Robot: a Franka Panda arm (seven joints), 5 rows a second.
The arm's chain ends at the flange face. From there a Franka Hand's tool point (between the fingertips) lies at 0.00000 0.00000 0.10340 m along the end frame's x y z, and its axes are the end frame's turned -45 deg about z.
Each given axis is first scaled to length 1.
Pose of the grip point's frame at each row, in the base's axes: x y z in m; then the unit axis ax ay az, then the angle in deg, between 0 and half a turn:
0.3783, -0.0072, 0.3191, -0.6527, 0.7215, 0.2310, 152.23
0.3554, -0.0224, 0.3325, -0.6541, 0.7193, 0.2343, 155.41
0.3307, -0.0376, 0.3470, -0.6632, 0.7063, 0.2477, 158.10
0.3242, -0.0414, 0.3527, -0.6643, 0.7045, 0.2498, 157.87
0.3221, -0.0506, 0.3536, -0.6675, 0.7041, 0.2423, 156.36
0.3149, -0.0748, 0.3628, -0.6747, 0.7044, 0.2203, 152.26
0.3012, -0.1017, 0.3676, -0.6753, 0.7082, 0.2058, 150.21
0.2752, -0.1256, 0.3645, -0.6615, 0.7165, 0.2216, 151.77
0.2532, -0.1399, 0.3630, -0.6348, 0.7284, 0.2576, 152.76
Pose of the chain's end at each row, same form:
0.3729, -0.0711, 0.4002, -0.3203, 0.8979, 0.3018, 164.38
0.3547, -0.0838, 0.4157, -0.3234, 0.8992, 0.2947, 167.47
0.3362, -0.0980, 0.4307, -0.3373, 0.8928, 0.2984, 170.54
0.3298, -0.1023, 0.4361, -0.3389, 0.8914, 0.3010, 170.42
0.3249, -0.1121, 0.4367, -0.3415, 0.8911, 0.2989, 168.70
0.3100, -0.1375, 0.4449, -0.3469, 0.8912, 0.2922, 163.95
0.2917, -0.1645, 0.4492, -0.3456, 0.8938, 0.2859, 161.43
0.2687, -0.1888, 0.4461, -0.3302, 0.8967, 0.2949, 163.55
0.2507, -0.2066, 0.4420, -0.3013, 0.8968, 0.3238, 166.01

